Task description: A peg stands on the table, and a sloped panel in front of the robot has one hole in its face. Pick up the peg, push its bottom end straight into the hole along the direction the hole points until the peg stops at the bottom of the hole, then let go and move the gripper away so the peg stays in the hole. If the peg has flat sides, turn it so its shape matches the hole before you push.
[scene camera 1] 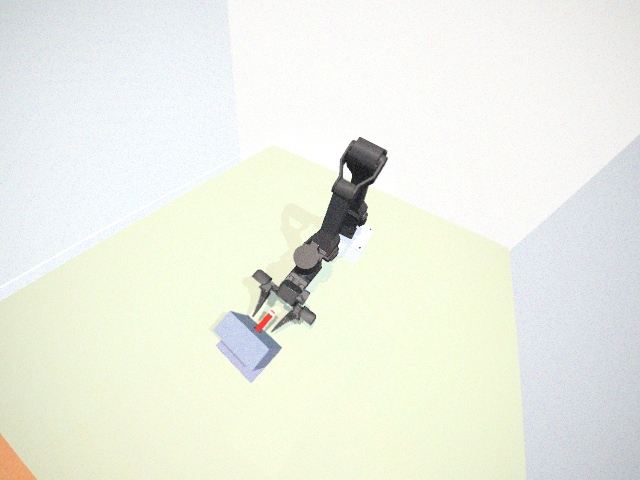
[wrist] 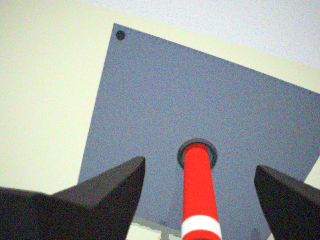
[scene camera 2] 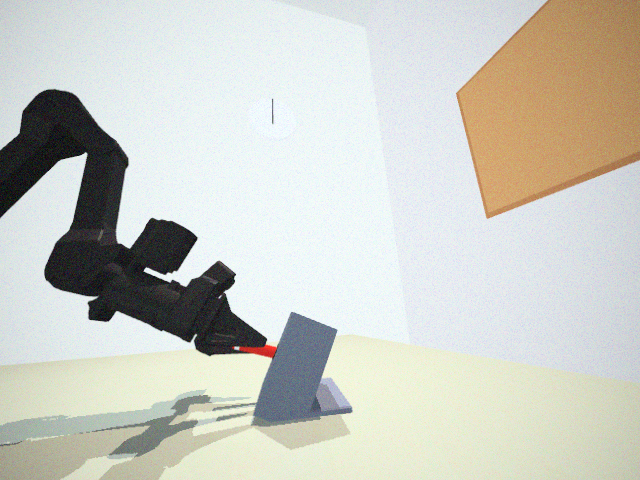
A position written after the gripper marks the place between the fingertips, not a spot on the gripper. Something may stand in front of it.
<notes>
The gripper (scene camera 2: pixel 265 346) is open, with nothing in its grasp.
The gripper shows as well in scene camera 1 (scene camera 1: pixel 261 324) and in the wrist view (wrist: pixel 199 169).
</notes>
